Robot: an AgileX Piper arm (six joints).
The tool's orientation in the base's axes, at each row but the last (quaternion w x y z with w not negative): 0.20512, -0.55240, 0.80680, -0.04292; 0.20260, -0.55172, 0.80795, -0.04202; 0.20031, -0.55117, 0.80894, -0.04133; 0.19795, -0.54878, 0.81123, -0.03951; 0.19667, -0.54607, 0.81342, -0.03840; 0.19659, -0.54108, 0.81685, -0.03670; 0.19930, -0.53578, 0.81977, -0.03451; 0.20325, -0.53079, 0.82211, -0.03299; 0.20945, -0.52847, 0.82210, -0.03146; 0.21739, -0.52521, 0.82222, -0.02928; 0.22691, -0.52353, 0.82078, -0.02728; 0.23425, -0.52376, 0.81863, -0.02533; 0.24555, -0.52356, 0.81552, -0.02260
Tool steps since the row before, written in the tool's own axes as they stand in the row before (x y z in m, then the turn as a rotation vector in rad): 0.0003, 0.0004, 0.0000, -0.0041, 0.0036, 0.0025; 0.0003, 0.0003, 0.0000, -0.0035, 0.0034, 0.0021; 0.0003, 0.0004, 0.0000, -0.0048, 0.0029, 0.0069; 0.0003, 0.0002, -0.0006, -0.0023, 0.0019, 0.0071; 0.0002, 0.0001, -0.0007, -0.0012, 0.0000, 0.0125; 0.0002, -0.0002, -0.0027, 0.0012, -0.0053, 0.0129; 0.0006, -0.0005, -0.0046, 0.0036, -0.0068, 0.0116; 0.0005, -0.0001, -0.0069, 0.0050, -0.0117, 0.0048; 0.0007, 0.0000, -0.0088, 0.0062, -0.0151, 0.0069; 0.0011, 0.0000, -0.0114, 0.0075, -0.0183, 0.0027; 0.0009, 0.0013, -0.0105, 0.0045, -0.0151, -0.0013; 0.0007, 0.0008, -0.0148, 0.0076, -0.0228, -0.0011; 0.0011, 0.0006, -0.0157, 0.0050, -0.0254, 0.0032
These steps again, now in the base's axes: -0.0004, -0.0001, -0.0002, -0.0009, 0.0055, -0.0022; -0.0004, -0.0002, -0.0002, -0.0011, 0.0048, -0.0019; -0.0004, -0.0001, -0.0002, 0.0015, 0.0066, -0.0058; -0.0005, -0.0003, 0.0004, 0.0017, 0.0039, -0.0064; -0.0004, -0.0002, 0.0006, 0.0049, 0.0030, -0.0112; -0.0009, -0.0007, 0.0025, 0.0089, -0.0013, -0.0108; -0.0014, -0.0015, 0.0042, 0.0089, -0.0043, -0.0099; -0.0026, -0.0016, 0.0062, 0.0101, -0.0087, -0.0027; -0.0036, -0.0021, 0.0078, 0.0133, -0.0109, -0.0041; -0.0048, -0.0030, 0.0099, 0.0140, -0.0143, 0.0002; -0.0056, -0.0022, 0.0087, 0.0107, -0.0110, 0.0039; -0.0070, -0.0033, 0.0127, 0.0162, -0.0171, 0.0048; -0.0075, -0.0041, 0.0132, 0.0211, -0.0151, 0.0028
